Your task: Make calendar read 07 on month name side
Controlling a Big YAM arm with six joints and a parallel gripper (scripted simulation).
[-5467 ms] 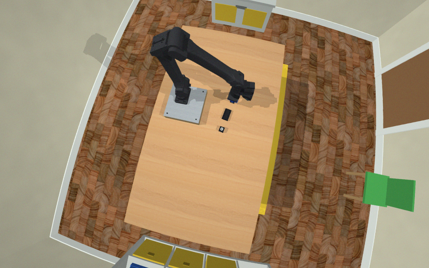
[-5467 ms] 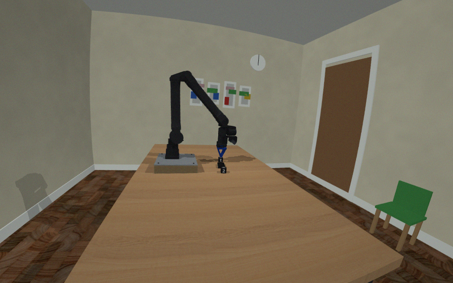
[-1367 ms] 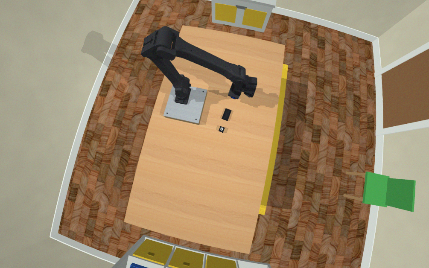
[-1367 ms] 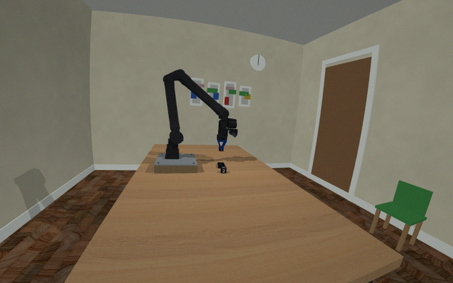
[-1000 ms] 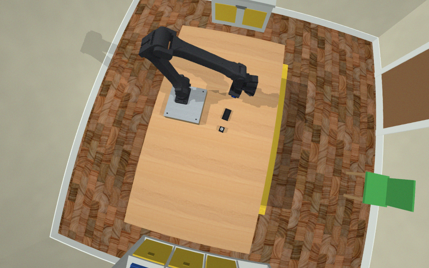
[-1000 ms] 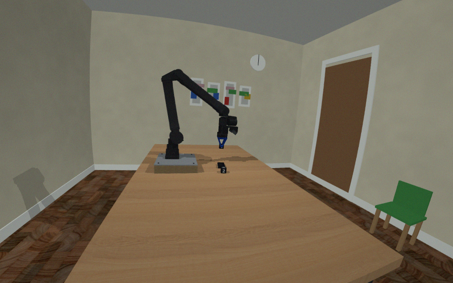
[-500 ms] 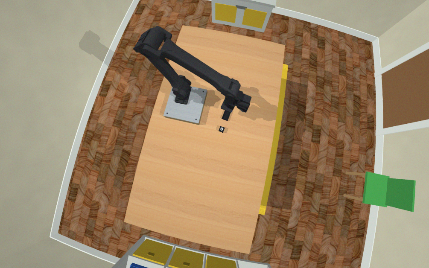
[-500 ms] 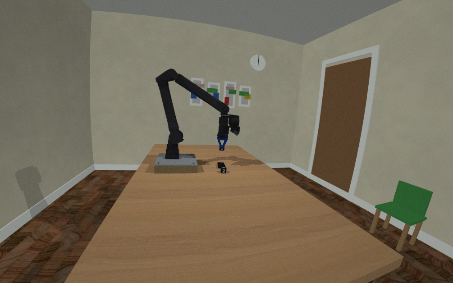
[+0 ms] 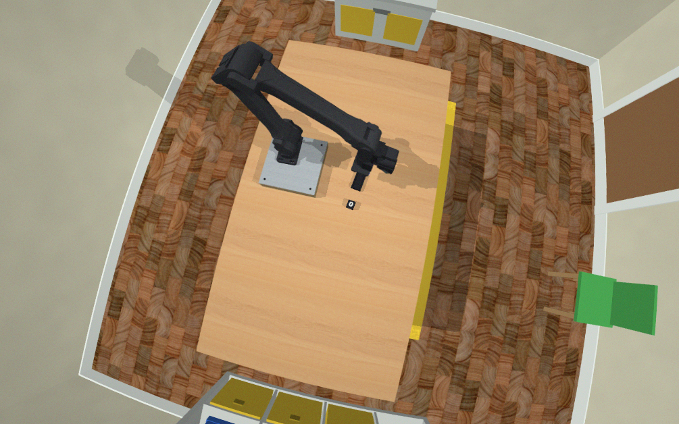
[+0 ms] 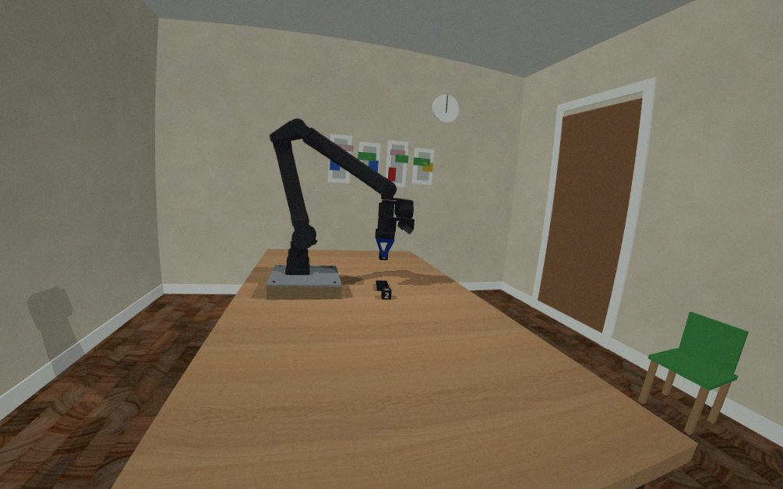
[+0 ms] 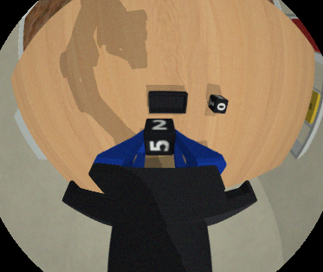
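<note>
Right now my hand is 12 cm above the black tray and 2 cm to the left of it. Round my hand: black cube 13 cm to the right, 11 cm below, 2 cm behind.
</note>
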